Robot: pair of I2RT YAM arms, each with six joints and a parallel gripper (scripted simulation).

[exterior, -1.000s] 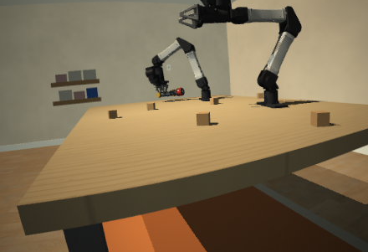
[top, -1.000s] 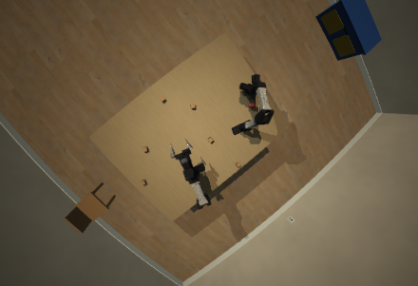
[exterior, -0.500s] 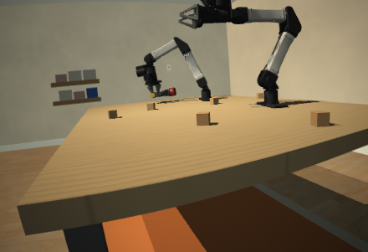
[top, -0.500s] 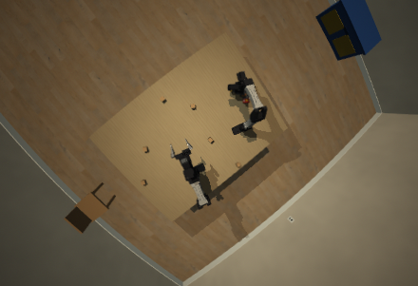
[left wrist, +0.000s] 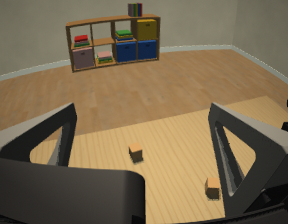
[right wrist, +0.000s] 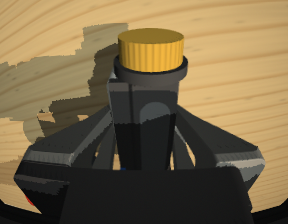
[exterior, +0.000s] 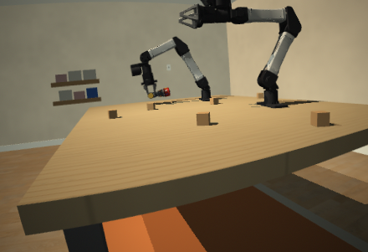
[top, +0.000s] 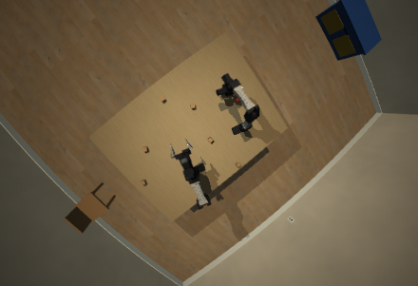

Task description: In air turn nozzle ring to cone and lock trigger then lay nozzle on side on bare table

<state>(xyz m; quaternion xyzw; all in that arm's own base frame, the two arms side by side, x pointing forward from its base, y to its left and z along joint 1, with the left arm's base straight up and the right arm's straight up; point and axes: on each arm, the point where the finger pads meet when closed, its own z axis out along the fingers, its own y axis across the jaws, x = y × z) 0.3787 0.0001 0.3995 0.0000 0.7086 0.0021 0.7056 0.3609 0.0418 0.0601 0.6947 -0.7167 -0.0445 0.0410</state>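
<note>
Right now my right hand is 20 mm past the pale trigger and 10 mm to the left of it. The rest, counted from my right hand: red spray ring (120 mm behind, 50 mm to the right, 10 mm above).
My left hand is 2 cm past the pale trigger, 54 cm to the left of it and 34 cm above it. Also, from my left hand: red spray ring: 12 cm behind, 58 cm to the right, 33 cm below.
</note>
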